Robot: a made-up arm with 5 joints.
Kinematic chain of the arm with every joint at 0, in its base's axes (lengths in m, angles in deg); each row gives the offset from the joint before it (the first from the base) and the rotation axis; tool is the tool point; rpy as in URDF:
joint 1: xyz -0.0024 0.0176 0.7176 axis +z
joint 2: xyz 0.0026 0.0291 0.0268 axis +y
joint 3: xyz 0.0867 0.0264 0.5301 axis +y
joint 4: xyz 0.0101 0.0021 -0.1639 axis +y
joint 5: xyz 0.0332 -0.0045 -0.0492 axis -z
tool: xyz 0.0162 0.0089 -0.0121 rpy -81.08 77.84 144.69
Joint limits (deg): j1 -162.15..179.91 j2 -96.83..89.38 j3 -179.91..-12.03 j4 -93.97..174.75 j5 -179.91..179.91
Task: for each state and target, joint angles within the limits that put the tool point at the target. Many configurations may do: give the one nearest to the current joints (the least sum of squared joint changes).
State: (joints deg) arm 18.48 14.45 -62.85 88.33 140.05
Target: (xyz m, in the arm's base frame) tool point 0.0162 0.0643 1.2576
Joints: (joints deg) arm 22.53 -27.21 -78.26 88.97 141.19
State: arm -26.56 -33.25 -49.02 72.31 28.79
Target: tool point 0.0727 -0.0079 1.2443
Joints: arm -58.04 -28.64 -65.90 66.53 37.75
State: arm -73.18 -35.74 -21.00 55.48 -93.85
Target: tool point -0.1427 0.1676 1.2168
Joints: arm -27.37 -56.45 -65.89 43.52 -93.60
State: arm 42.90 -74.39 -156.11 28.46 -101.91
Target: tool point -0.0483 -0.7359 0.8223
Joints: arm 91.52 -96.83 -162.09 37.93 -107.48
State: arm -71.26 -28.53 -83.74 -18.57 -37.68
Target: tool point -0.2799 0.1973 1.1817
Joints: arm -20.67 -69.70 -54.11 -14.37 -38.88
